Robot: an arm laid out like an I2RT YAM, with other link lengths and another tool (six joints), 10 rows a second.
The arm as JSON. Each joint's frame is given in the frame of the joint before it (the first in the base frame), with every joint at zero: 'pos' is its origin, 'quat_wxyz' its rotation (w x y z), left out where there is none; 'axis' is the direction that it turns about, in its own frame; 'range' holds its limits. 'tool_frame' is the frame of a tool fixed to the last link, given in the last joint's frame.
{
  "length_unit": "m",
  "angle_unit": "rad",
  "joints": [
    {
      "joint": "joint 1",
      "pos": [
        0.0,
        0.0,
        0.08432
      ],
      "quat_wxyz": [
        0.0,
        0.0,
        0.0,
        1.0
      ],
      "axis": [
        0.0,
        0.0,
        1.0
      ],
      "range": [
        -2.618,
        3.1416
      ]
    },
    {
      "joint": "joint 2",
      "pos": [
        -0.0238,
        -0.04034,
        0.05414
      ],
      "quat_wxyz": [
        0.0,
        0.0,
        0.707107,
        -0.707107
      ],
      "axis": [
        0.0,
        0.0,
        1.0
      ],
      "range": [
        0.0,
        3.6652
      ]
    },
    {
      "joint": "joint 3",
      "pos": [
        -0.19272,
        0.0,
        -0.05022
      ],
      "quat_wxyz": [
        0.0,
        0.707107,
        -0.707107,
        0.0
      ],
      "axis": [
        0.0,
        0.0,
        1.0
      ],
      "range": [
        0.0,
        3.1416
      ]
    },
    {
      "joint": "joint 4",
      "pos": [
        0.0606,
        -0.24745,
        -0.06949
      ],
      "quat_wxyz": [
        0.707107,
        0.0,
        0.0,
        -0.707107
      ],
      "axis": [
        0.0,
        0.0,
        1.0
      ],
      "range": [
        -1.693,
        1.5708
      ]
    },
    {
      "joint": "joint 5",
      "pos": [
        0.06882,
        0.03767,
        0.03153
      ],
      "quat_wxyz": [
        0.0,
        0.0,
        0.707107,
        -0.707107
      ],
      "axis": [
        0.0,
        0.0,
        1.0
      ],
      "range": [
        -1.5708,
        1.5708
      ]
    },
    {
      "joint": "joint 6",
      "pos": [
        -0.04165,
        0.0,
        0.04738
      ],
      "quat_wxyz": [
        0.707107,
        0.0,
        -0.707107,
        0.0
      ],
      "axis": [
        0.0,
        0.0,
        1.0
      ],
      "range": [
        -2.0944,
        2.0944
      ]
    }
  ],
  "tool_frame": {
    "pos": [
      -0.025,
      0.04,
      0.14
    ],
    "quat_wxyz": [
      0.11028,
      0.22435,
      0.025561,
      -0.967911
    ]
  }
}
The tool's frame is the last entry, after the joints.
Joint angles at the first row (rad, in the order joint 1, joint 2, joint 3, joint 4, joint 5, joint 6):
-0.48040 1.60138 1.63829 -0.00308 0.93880 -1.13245
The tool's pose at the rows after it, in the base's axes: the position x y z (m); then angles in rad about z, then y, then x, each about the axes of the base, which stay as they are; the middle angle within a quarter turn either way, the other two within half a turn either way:
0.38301, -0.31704, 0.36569, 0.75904, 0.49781, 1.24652
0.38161, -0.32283, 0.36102, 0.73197, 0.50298, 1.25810
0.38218, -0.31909, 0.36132, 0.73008, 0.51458, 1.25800
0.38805, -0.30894, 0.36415, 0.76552, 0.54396, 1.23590
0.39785, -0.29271, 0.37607, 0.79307, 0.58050, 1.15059
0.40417, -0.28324, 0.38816, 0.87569, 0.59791, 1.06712
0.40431, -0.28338, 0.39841, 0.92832, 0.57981, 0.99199
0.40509, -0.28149, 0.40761, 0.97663, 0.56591, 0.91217
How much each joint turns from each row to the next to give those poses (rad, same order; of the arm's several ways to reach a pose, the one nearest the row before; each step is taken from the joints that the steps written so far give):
-0.02392 0.01055 -0.00233 0.00039 -0.02137 -0.02622
-0.01455 0.00644 -0.00579 0.00838 -0.01227 -0.02093
0.00609 -0.01165 -0.01024 -0.00114 -0.00450 -0.00540
0.01785 -0.02212 -0.02281 0.01218 -0.01959 0.00997
0.04012 -0.02913 -0.06290 0.14392 -0.00744 -0.09173
0.01317 -0.02183 -0.03590 0.08411 -0.03435 -0.00708
-0.00379 -0.00545 -0.03386 0.11014 -0.01577 -0.02671
-0.00114 -0.00342 -0.03969 0.12242 -0.02268 -0.03568

